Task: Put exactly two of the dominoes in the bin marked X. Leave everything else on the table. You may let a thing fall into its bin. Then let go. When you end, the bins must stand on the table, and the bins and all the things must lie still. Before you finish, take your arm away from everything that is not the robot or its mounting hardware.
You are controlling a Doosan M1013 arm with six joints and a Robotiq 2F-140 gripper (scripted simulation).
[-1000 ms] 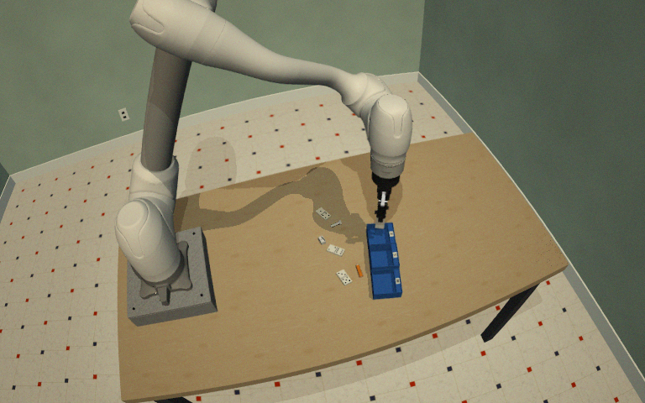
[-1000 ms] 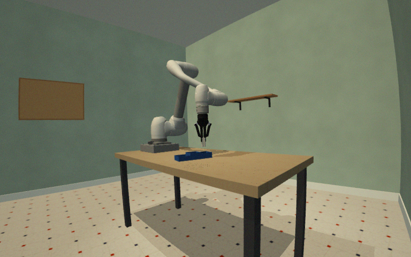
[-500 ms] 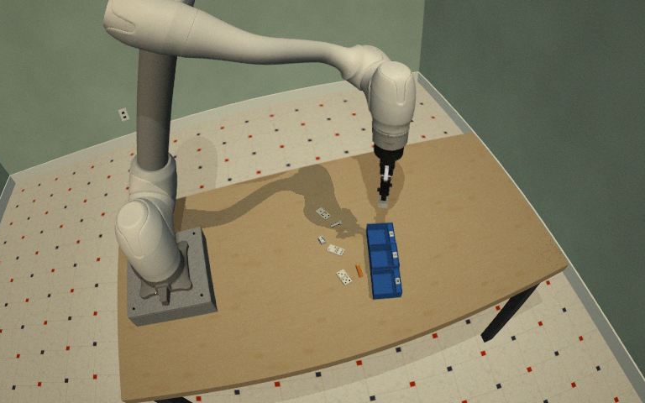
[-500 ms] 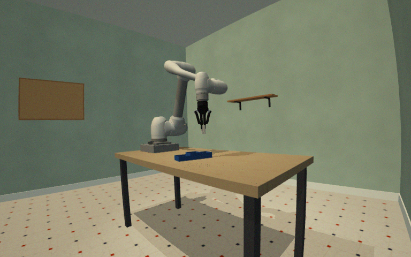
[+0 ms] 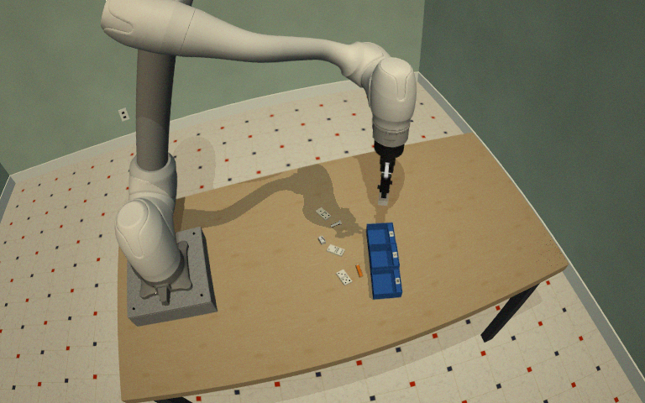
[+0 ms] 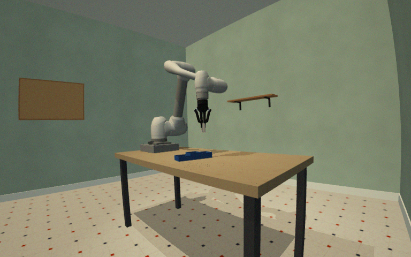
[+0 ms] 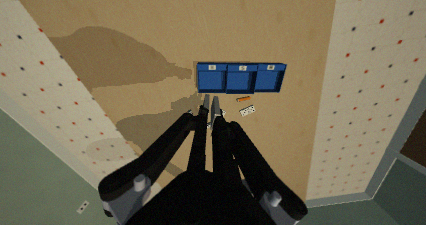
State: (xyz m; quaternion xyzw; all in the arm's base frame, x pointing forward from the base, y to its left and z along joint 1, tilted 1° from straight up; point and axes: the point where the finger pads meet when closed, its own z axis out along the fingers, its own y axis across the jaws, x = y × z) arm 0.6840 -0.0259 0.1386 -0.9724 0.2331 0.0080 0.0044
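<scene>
Now: hand 140 mm past the white domino, 150 mm to the right of it and 210 mm above it. From my hand the other things lie so: grey screw: 100 mm behind, 100 mm to the left, 210 mm below; then blue bin: 20 mm behind, 90 mm to the right, 190 mm below; then orange stick: 100 mm behind, 90 mm to the right, 210 mm below.
</scene>
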